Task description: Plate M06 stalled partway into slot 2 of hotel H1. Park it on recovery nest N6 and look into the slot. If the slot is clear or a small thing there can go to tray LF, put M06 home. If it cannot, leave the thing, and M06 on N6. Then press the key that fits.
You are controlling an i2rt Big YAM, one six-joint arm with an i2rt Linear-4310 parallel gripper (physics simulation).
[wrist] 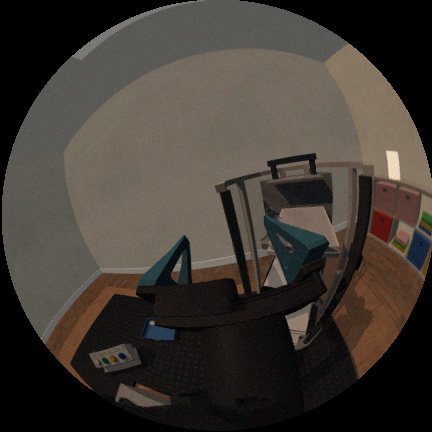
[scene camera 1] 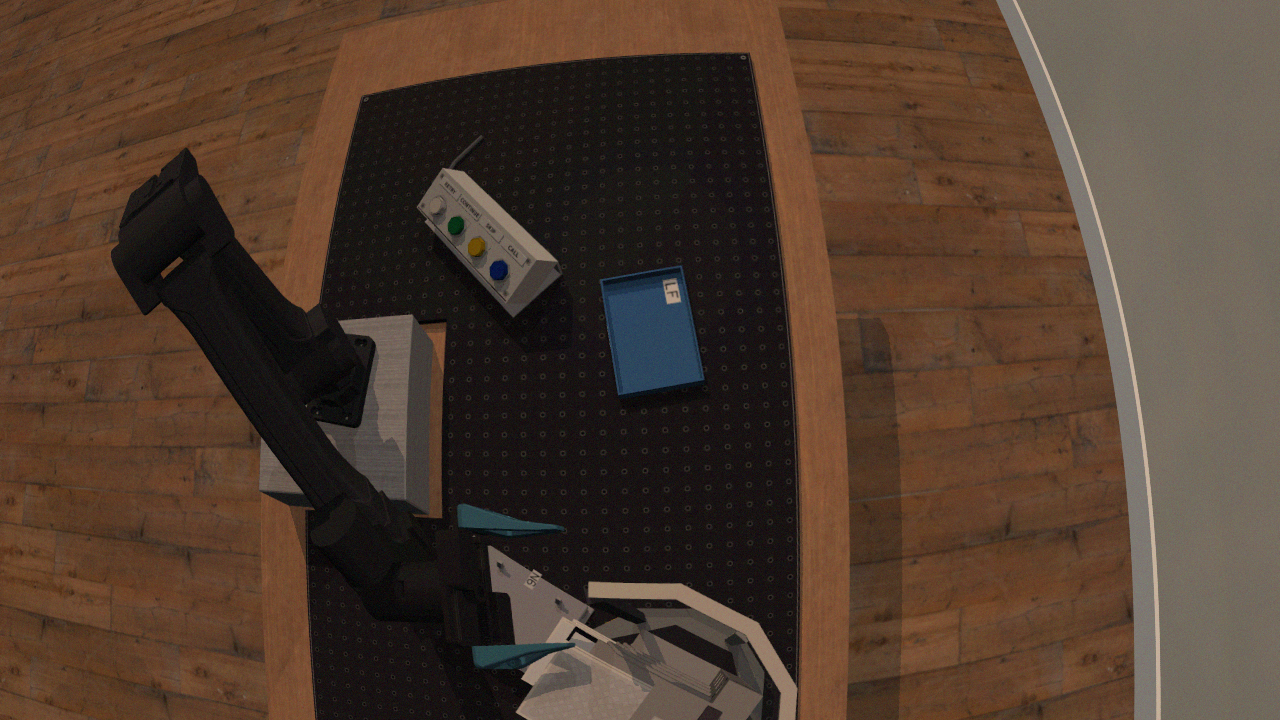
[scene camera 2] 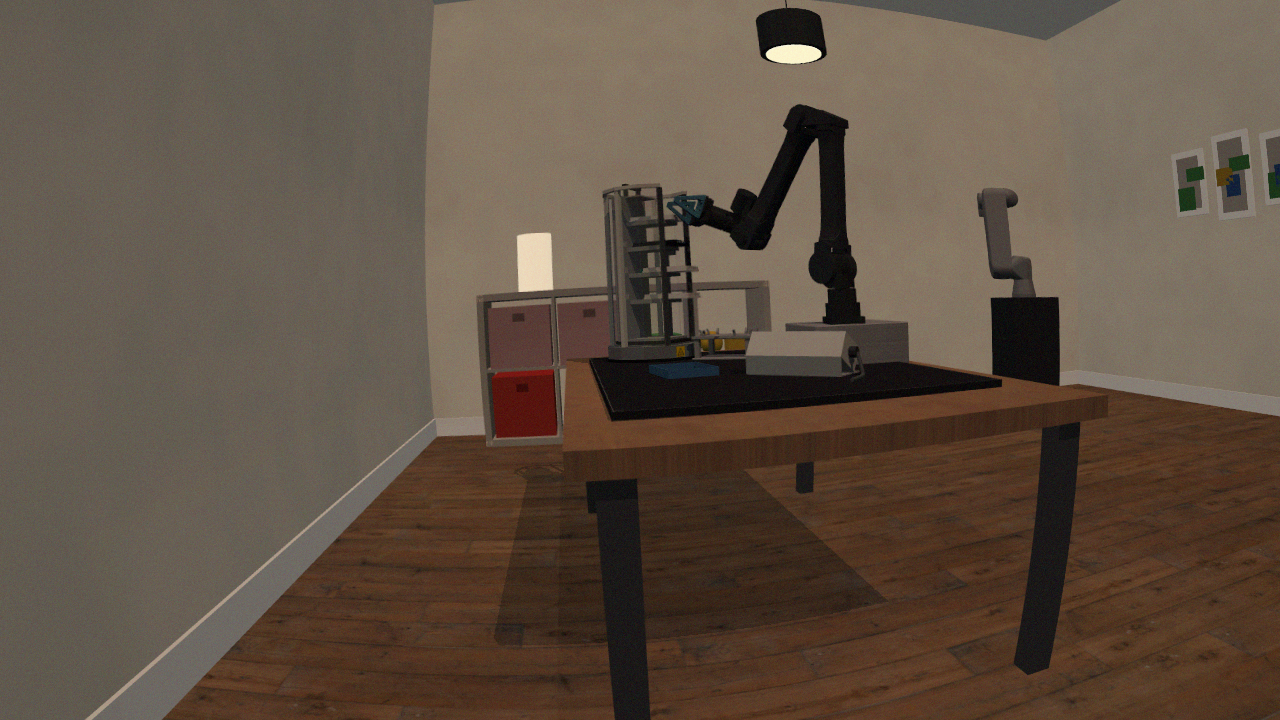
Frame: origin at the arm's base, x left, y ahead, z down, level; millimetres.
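Seen in the pictures: gripper, fingertip midpoint: (wrist: 224,229) (scene camera 1: 566,587) (scene camera 2: 670,201); arm's base, origin of the base link: (scene camera 1: 342,380) (scene camera 2: 843,323).
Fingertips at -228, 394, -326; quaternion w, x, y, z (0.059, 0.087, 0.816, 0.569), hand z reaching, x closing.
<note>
Pixels of each thing's middle, then the offset from my fingertips to it, as dx, dy, dz.
- hotel H1, body centre: (scene camera 1: 649,710) (wrist: 295,275) (scene camera 2: 650,269) -113, +67, +172
- Nest N6, body centre: (scene camera 1: 508,610) (scene camera 2: 729,343) -22, -132, +376
- Tray LF, body centre: (scene camera 1: 651,330) (scene camera 2: 682,370) (wrist: 159,328) +364, -10, +405
- key box, body centre: (scene camera 1: 482,232) (scene camera 2: 802,352) (wrist: 111,357) +470, -250, +372
My gripper (scene camera 1: 568,586) (scene camera 2: 682,207) (wrist: 224,229) is open and empty, high up at the near side of hotel H1 (scene camera 1: 684,591) (scene camera 2: 662,268) (wrist: 235,240), close to its upper levels. Pale plates sit in the hotel, and two stick out at middle levels in scene camera 2. I cannot tell which is M06, and the inside of slot 2 is hidden. Nest N6 (scene camera 1: 532,608) shows bare in part, below the gripper. Tray LF (scene camera 1: 653,349) (scene camera 2: 682,369) (wrist: 162,334) is blue and empty. The key box (scene camera 1: 532,291) (scene camera 2: 796,351) (wrist: 131,359) has white, green, yellow and blue keys.
The arm stands on a grey block (scene camera 1: 393,438) (scene camera 2: 886,342) at the table's side. The hotel's posts and top ring stand close to the fingers. A shelf unit with bins stands behind the table. Another arm on a black pedestal (scene camera 2: 1025,340) stands apart from the table.
</note>
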